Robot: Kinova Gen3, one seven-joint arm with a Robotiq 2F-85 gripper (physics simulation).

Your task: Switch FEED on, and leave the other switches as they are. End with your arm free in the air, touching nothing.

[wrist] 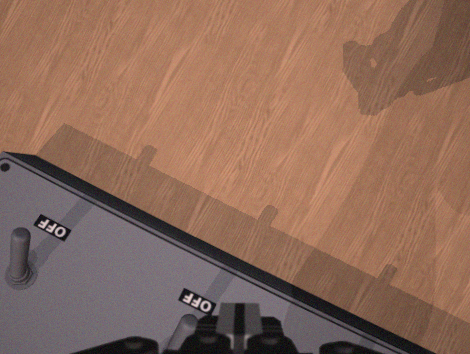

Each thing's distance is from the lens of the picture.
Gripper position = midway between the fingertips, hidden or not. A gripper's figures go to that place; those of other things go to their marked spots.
gripper (239, 329): 0.17 m
grey switch panel (98, 267): 0.35 m
